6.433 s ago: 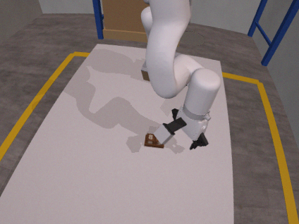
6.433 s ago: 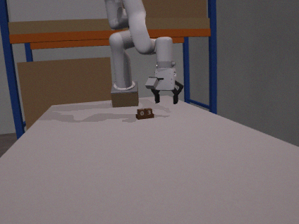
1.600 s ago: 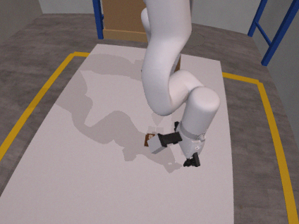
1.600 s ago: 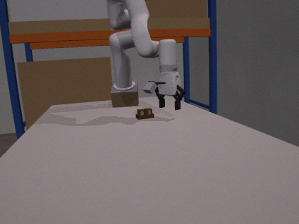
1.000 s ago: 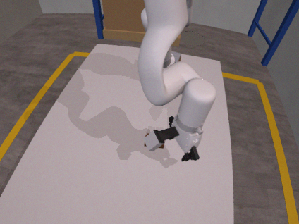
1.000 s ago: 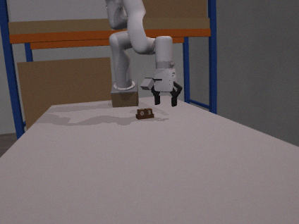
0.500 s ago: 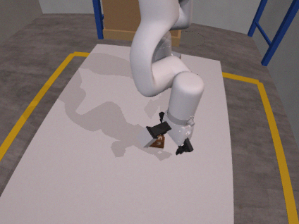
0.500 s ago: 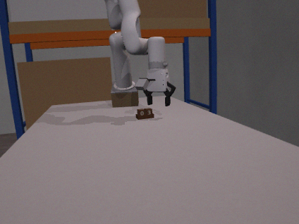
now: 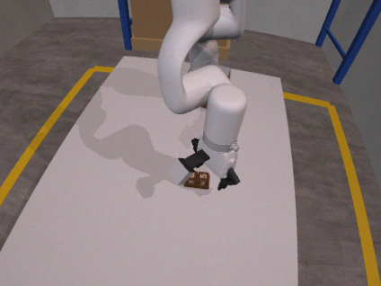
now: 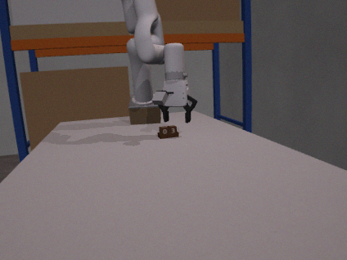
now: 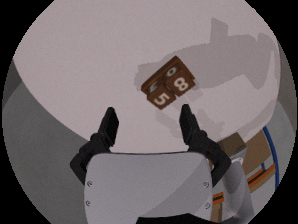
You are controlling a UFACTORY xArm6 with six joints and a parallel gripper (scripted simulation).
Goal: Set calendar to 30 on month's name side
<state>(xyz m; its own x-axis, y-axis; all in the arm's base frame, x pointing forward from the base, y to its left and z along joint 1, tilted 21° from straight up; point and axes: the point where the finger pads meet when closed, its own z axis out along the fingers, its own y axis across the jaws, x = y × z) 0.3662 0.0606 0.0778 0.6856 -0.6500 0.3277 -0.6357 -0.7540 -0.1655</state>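
My hand is 1 cm past the brown digit cube, 2 cm to the left of it and 4 cm above it. From my hand the other things lie so: brown calendar tray: 1 cm behind, 4 cm to the right, 6 cm below.
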